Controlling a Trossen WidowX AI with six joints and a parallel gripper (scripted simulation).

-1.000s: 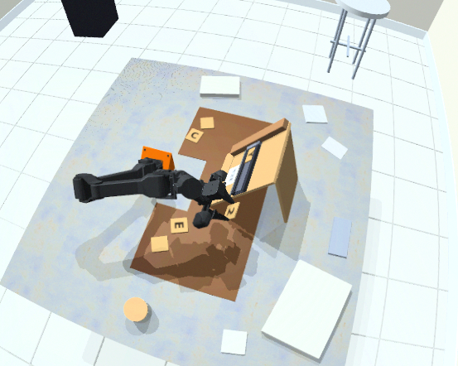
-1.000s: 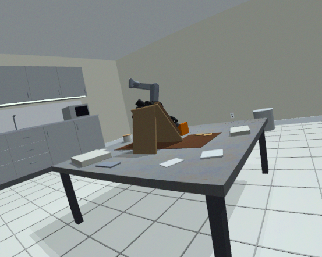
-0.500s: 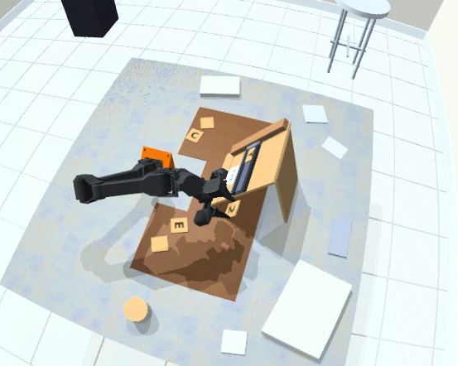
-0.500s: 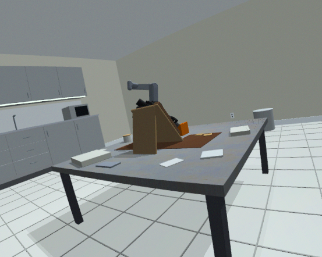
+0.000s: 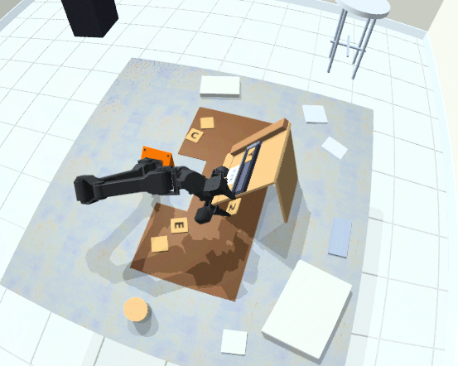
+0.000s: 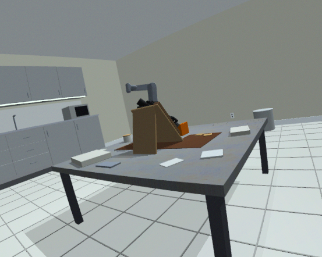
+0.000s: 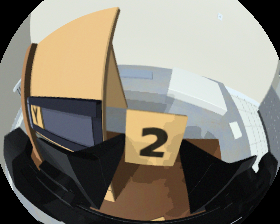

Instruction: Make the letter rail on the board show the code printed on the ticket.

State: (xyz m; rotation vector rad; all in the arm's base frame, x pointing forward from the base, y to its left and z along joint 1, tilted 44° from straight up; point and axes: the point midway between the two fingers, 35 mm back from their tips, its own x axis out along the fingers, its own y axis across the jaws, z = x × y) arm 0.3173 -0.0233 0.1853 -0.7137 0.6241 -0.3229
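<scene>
Now: gripper tip 4 cm past the white ticket, 16 cm to the right of it and 8 cm above it. Also, from my gripper tip: grey card: 40 cm ahead, 5 cm to the left, 17 cm below; white box: 32 cm ahead, 24 cm to the right, 15 cm below; brown mat: 13 cm behind, 14 cm to the left, 17 cm below.
</scene>
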